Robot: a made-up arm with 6 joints. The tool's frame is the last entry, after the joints.
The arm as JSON. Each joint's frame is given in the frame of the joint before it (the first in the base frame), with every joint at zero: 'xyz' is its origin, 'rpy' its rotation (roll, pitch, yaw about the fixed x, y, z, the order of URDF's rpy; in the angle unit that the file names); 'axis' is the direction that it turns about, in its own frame. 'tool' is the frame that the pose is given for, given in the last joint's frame.
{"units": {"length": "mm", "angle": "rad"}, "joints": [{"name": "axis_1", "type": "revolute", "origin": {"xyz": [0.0, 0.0, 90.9], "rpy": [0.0, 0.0, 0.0]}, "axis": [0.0, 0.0, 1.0]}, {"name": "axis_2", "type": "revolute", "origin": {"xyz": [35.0, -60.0, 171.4], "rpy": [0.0, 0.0, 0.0]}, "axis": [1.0, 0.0, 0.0]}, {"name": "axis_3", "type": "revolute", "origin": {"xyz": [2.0, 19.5, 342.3], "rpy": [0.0, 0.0, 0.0]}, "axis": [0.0, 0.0, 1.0]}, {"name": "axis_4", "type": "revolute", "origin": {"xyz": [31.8, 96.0, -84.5], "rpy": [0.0, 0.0, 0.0]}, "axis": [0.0, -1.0, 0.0]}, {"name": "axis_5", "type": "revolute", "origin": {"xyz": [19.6, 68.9, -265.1], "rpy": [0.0, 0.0, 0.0]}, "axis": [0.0, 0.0, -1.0]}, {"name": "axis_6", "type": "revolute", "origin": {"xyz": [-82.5, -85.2, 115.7], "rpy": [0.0, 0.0, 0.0]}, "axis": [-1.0, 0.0, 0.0]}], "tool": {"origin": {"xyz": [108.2, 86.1, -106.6], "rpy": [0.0, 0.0, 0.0]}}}
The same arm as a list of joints. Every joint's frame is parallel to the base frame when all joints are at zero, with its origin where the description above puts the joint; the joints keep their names.
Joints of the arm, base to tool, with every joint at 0 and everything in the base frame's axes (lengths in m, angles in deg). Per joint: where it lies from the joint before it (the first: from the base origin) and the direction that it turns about. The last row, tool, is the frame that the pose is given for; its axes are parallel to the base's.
axis_1: axis 0 0 1 offset 0 0 0.0909
axis_2: axis 1 0 0 offset 0.035 -0.06 0.1714
axis_3: axis 0 0 1 offset 0.002 0.0195 0.3423
axis_4: axis 0 -1 0 offset 0.0318 0.096 -0.0845
axis_5: axis 0 0 -1 offset 0.0196 0.0689 -0.2651
axis_6: axis -1 0 0 offset -0.0825 -0.0852 0.1157
tool: offset 0.1082 0.0861 -0.1066

